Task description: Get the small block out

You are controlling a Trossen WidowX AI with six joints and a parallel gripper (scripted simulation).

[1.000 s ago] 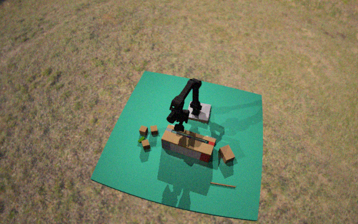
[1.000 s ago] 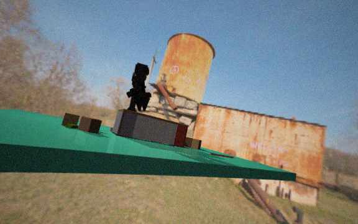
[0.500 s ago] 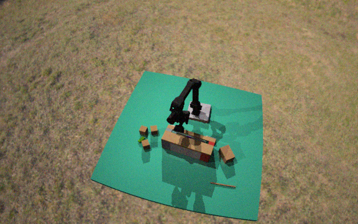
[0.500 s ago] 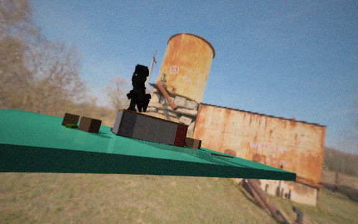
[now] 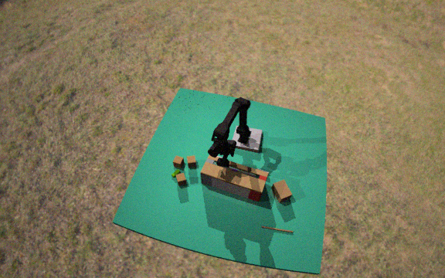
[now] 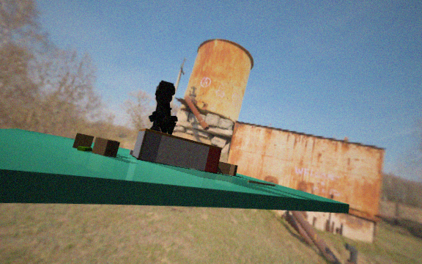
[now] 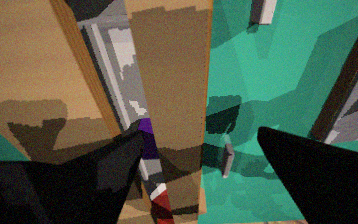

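The purple block lies 50 mm to the left of my gripper tip, 40 mm below it and 40 mm ahead of it. Round my gripper tip: thin stick 440 mm to the left, 250 mm ahead, 120 mm below; then brown block 370 mm to the left, 90 mm below; then box 60 mm to the left, 60 mm below, 30 mm ahead.
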